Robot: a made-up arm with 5 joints.
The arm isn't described. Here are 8 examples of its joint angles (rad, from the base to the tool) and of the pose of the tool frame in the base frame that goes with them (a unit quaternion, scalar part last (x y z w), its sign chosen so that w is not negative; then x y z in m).
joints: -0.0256 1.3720 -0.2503 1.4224 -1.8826
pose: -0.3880 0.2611 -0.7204 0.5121 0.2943 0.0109 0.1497
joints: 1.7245 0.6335 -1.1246 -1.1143 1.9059
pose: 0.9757 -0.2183 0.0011 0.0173 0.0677 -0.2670 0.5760
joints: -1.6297 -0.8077 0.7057 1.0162 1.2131
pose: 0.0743 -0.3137 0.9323 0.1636 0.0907 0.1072 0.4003
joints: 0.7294 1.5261 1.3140 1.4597 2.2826
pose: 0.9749 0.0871 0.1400 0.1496 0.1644 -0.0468 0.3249
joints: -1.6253 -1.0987 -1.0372 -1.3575 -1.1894
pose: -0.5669 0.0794 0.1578 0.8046 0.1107 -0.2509 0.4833
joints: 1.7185 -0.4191 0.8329 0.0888 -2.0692
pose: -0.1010 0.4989 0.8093 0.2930 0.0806 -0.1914 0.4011
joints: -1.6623 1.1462 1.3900 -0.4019 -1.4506
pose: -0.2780 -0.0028 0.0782 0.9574 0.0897 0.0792 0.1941
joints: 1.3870 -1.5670 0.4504 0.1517 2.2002
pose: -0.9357 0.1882 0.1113 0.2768 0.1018 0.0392 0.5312
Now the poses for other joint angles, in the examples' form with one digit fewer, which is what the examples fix.
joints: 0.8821 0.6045 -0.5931 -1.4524 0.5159
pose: -0.623 -0.779 -0.013 0.063 0.296 -0.225 0.528
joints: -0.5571 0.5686 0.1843 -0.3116 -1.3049
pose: 0.437 -0.309 -0.328 0.779 0.389 0.185 0.321
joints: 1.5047 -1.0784 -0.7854 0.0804 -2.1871
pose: 0.355 -0.929 0.101 0.031 0.099 0.152 0.628
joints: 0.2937 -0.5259 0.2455 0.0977 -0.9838
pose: 0.278 -0.717 -0.394 0.504 0.283 -0.048 0.535
